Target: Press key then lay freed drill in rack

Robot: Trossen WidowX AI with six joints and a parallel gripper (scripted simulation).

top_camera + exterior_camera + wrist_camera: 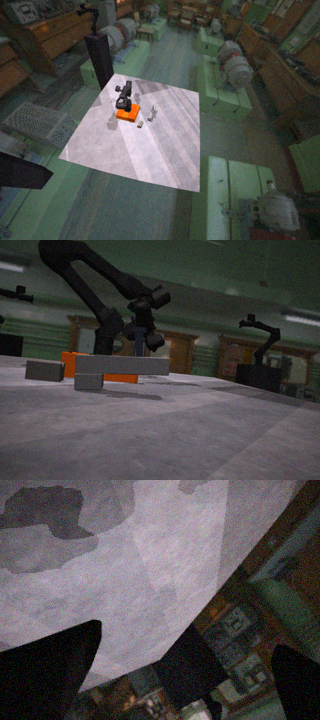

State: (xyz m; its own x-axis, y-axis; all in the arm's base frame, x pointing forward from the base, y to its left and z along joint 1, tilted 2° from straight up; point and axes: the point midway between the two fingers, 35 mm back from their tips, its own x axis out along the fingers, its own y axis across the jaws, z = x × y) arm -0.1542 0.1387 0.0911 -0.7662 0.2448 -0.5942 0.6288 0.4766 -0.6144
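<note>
Right now my gripper tip is 430 mm short of the dark key, 30 mm to the left of it and 20 mm above it. Round my gripper tip: grey rack (380 mm ahead, 230 mm to the right, 110 mm below); tan drill (440 mm ahead, 80 mm to the right, 70 mm below).
</note>
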